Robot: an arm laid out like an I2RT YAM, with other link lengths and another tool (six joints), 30 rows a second.
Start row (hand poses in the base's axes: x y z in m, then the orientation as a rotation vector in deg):
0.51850, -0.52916, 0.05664, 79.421, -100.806, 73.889
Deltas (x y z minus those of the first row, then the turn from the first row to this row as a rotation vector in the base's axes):
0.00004, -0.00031, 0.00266, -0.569, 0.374, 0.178
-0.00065, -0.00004, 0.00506, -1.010, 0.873, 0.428
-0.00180, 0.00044, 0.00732, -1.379, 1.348, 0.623
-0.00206, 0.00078, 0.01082, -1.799, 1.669, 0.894
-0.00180, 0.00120, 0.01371, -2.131, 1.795, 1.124
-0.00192, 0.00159, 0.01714, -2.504, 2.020, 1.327
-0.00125, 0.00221, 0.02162, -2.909, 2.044, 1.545
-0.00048, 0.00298, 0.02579, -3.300, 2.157, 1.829
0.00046, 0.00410, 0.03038, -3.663, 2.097, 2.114
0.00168, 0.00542, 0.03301, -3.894, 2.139, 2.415
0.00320, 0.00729, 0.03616, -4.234, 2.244, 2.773
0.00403, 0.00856, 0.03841, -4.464, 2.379, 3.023
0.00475, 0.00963, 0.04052, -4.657, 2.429, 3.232
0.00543, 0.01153, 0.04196, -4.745, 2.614, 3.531
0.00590, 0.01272, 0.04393, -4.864, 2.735, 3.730
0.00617, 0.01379, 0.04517, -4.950, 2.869, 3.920
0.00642, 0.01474, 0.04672, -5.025, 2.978, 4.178
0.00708, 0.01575, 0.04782, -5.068, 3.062, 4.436
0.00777, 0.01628, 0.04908, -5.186, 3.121, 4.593
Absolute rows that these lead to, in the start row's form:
0.51854, -0.52947, 0.05930, 79.448, -99.976, 74.047
0.51785, -0.52920, 0.06170, 79.669, -99.140, 74.035
0.51670, -0.52872, 0.06396, 79.861, -98.410, 73.965
0.51644, -0.52838, 0.06746, 80.038, -97.700, 74.107
0.51670, -0.52796, 0.07035, 80.142, -97.215, 74.343
0.51658, -0.52757, 0.07378, 80.233, -96.641, 74.502
0.51725, -0.52695, 0.07826, 80.240, -96.164, 74.872
0.51802, -0.52618, 0.08243, 80.358, -95.607, 75.184
0.51896, -0.52506, 0.08702, 80.423, -95.186, 75.634
0.52018, -0.52374, 0.08965, 80.618, -94.805, 75.908
0.52170, -0.52187, 0.09280, 80.833, -94.258, 76.226
0.52253, -0.52060, 0.09505, 81.012, -93.842, 76.387
0.52325, -0.51953, 0.09716, 81.135, -93.533, 76.578
0.52393, -0.51763, 0.09860, 81.463, -93.183, 76.620
0.52440, -0.51644, 0.10057, 81.646, -92.898, 76.691
0.52467, -0.51537, 0.10181, 81.842, -92.638, 76.722
0.52492, -0.51442, 0.10336, 82.105, -92.368, 76.803
0.52558, -0.51341, 0.10446, 82.375, -92.141, 76.885
0.52627, -0.51288, 0.10572, 82.490, -91.918, 76.989

